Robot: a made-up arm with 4 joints.
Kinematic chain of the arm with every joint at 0, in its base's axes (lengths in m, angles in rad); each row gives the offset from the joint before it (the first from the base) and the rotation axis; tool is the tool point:
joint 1: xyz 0 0 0.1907 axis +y
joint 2: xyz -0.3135 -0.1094 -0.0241 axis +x
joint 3: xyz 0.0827 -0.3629 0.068 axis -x
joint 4: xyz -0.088 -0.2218 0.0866 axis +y
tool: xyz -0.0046 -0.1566 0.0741
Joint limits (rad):
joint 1: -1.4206..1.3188
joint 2: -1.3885..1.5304
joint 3: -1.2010..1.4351
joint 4: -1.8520..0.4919
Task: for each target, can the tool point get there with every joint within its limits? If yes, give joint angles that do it. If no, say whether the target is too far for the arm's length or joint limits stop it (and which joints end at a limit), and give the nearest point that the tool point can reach.
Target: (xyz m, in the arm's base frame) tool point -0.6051 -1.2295 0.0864
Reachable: no: too far | nearest point -0.4216 -0.8587 0.1180 | short by 0.415 m
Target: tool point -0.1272 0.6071 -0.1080
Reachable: no: joint limits stop it (at a limit: joint 1, joint 2, joint 3) | nearest point -0.3547 0.3014 -0.0772 | short by 0.382 m
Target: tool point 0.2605 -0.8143 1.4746
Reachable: no: too far | nearest point 0.1464 -0.5122 0.9125 | short by 0.648 m
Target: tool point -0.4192 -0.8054 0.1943
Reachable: yes | joints 0.5793 0.8574 0.5416 -0.4132
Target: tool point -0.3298 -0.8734 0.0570
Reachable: yes | joints -0.1952 0.4311 0.1590 -0.3644
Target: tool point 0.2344 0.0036 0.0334
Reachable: no: joint limits stop it (at a limit: joint 1, joint 2, joint 3, joint 4) | nearest point 0.5265 0.1304 -0.2821 | short by 0.448 m
